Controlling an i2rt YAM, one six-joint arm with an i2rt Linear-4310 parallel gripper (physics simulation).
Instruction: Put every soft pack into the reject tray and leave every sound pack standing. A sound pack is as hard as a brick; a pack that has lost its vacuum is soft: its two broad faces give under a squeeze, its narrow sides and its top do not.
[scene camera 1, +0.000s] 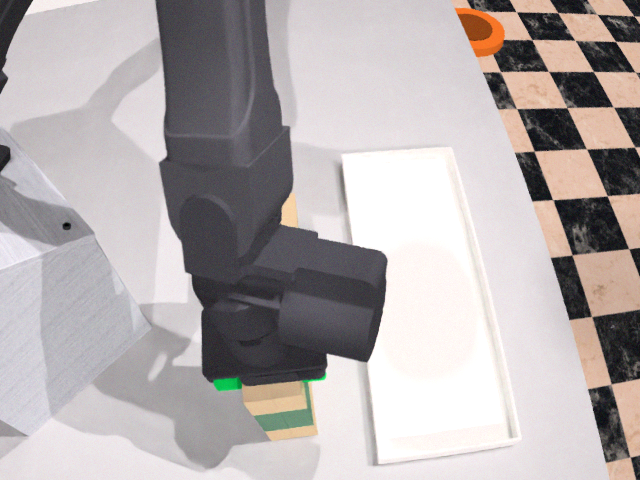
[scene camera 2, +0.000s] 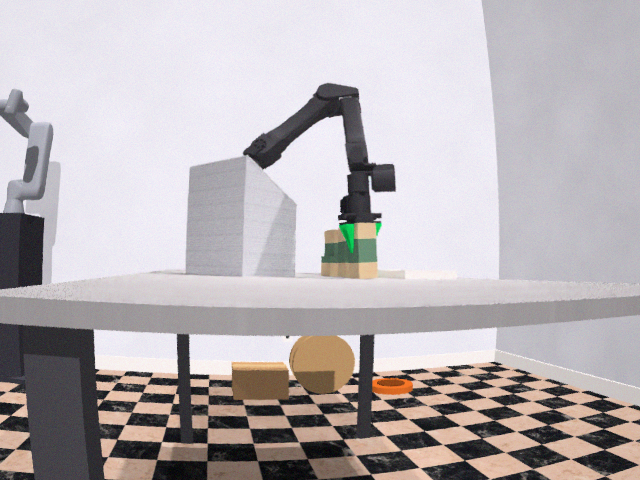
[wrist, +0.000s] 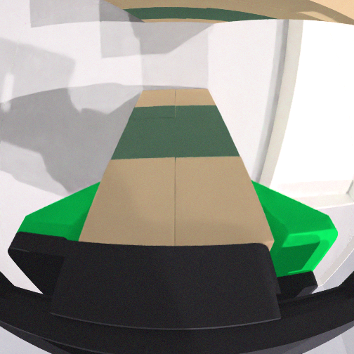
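Seen in the pictures: gripper, fingertip midpoint: (scene camera 1: 280, 376) (scene camera 2: 361, 252); arm's base, link origin: (scene camera 2: 242, 185).
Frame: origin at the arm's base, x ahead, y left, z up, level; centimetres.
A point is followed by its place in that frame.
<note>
My gripper (scene camera 1: 271, 387) {z -18.0, x 31.9, y -7.1 cm} (scene camera 2: 364, 236) (wrist: 176, 174) points down and is shut on a tan pack with a green band (scene camera 1: 284, 419) {z -17.2, x 32.8, y -11.7 cm} (scene camera 2: 366, 250) {z -17.6, x 32.4, y -11.8 cm} (wrist: 175, 132). The green fingers press on two opposite sides near its top. This pack stands upright on the table. Whether its sides give is too fine to tell. Other packs (scene camera 2: 330, 252) {z -17.5, x 25.9, y 14.9 cm} stand behind it in scene camera 2. A strip of a tan pack (scene camera 1: 290, 209) {z -10.7, x 32.1, y 7.5 cm} shows behind the arm, and part of a pack (wrist: 210, 12) shows at the top of the wrist view. The white reject tray (scene camera 1: 413, 206) {z -24.4, x 45.7, y 18.7 cm} (scene camera 2: 431, 274) {z -23.4, x 49.3, y -13.1 cm} (wrist: 320, 100) lies to the right, with no pack visible in it.
A large grey block (scene camera 1: 87, 320) {z -14.7, x 11.7, y -4.1 cm} (scene camera 2: 222, 222) {z -11.3, x -3.7, y -10.6 cm} stands left of the packs, under the arm's base. The table's edge runs beyond the tray's right side. An orange ring (scene camera 1: 493, 40) (scene camera 2: 392, 391), a box (scene camera 2: 260, 382) and a round tan object (scene camera 2: 323, 356) are below table height.
</note>
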